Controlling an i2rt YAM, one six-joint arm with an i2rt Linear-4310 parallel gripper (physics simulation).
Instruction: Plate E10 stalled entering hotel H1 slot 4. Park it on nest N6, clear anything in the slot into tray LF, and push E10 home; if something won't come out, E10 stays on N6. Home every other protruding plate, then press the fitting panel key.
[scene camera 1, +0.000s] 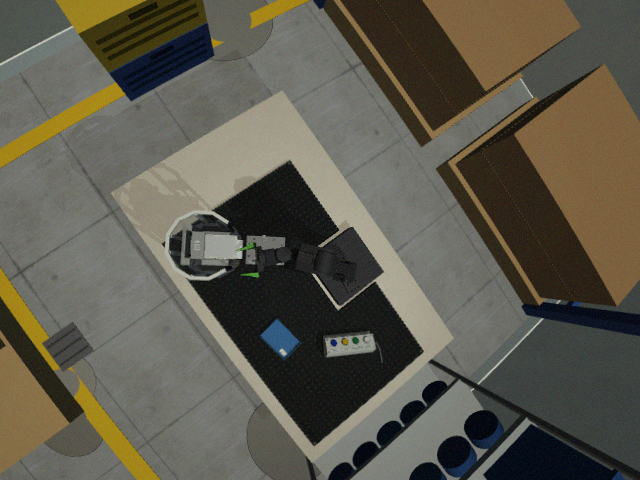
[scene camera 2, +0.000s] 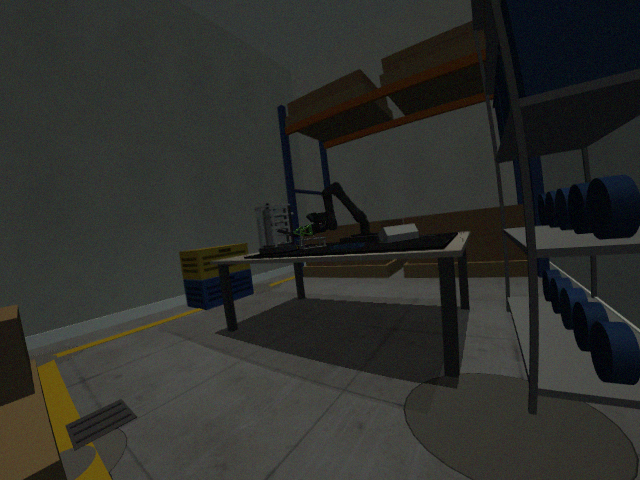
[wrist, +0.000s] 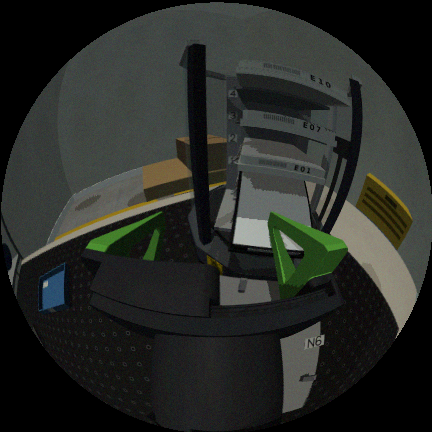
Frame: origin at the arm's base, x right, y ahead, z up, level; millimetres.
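Where they show: gripper, fingertip midpoint: (scene camera 1: 238, 262) (scene camera 2: 296, 232) (wrist: 216, 217); arm's base, link origin: (scene camera 2: 365, 235).
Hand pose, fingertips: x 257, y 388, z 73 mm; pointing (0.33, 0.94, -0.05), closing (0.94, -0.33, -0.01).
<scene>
Things, the pixels of their top centre, and the offset from my fingertips. Level surfaces: height alone.
- Hotel H1, top centre: (wrist: 274, 56) (scene camera 1: 200, 243) (scene camera 2: 273, 203) dx +108, dy +67, dz +198 mm
- E07, top centre: (wrist: 278, 116) dx +91, dy +43, dz +90 mm
- E01, top centre: (wrist: 275, 146) dx +94, dy +47, dz +49 mm
- Nest N6, top centre: (wrist: 264, 357) (scene camera 1: 265, 250) (scene camera 2: 311, 236) dx -6, dy -121, dz -35 mm
- blue tray, top centre: (wrist: 48, 287) (scene camera 1: 280, 339) (scene camera 2: 347, 244) dx -379, dy +6, dz -94 mm
- button panel, top centre: (scene camera 1: 352, 347) (scene camera 2: 397, 225) dx -555, dy -244, dz -27 mm
- black mat, surface height: dz -111 mm
- pale table, surface height: dz -124 mm
Hotel H1 (scene camera 1: 199, 212) (scene camera 2: 267, 227) (wrist: 197, 125) stands at the mat's left end. In the wrist view, plate E10 (wrist: 290, 77) is the uppermost labelled plate, beside number 4; E07 (wrist: 287, 121) and E01 (wrist: 280, 164) are below it. How far each protrudes is hard to tell. My gripper (scene camera 1: 248, 261) (scene camera 2: 303, 230) (wrist: 216, 217) is open and empty, in front of the hotel. Nest N6 (scene camera 1: 275, 241) (wrist: 300, 350) lies beneath the gripper and wrist, partly hidden. The blue tray (scene camera 1: 280, 336) (wrist: 54, 287) lies on the mat. The button panel (scene camera 1: 348, 346) (scene camera 2: 398, 232) has blue, yellow, green and white keys.
The black mat (scene camera 1: 299, 387) lies on a pale table (scene camera 1: 248, 134). The hotel's dark front posts rise on both sides of the plates in the wrist view. The arm's dark base plate (scene camera 1: 364, 253) stands at the mat's back edge. A short cable runs from the panel.
</scene>
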